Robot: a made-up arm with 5 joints.
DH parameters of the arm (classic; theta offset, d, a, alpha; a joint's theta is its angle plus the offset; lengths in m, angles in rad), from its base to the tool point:
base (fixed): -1.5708 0.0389 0 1.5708
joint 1: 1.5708 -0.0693 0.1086 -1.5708
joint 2: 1.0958 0 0.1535 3.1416
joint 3: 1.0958 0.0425 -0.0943 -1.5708
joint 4: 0 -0.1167 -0.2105 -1.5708
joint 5: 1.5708 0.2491 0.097 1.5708
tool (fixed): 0 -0.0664 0 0
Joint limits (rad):
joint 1: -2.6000..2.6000
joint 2: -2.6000..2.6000
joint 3: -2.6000..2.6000
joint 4: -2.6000..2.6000
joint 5: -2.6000..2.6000
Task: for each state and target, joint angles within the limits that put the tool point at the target. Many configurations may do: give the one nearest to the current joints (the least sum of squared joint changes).
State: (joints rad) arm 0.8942 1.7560 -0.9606 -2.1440 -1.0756
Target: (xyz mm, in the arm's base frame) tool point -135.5 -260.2 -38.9
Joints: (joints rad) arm 0.9798 2.0143 -1.0604 -2.2737 -1.0311
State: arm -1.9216 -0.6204 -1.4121 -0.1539 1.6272
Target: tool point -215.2 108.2 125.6
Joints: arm -1.6306 -0.8975 -1.7561 0.3537 1.3234
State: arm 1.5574 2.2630 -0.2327 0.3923 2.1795
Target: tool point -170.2 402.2 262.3
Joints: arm 1.3391 2.6000 -0.3396 0.8768 1.4518
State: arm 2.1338 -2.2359 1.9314 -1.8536 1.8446
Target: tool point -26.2 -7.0 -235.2
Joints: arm 1.8286 -2.0235 1.5616 -1.5084 1.7469
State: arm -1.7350 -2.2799 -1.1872 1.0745 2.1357
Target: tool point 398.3 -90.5 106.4
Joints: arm -1.3951 -2.2088 -0.8790 0.4543 1.7039
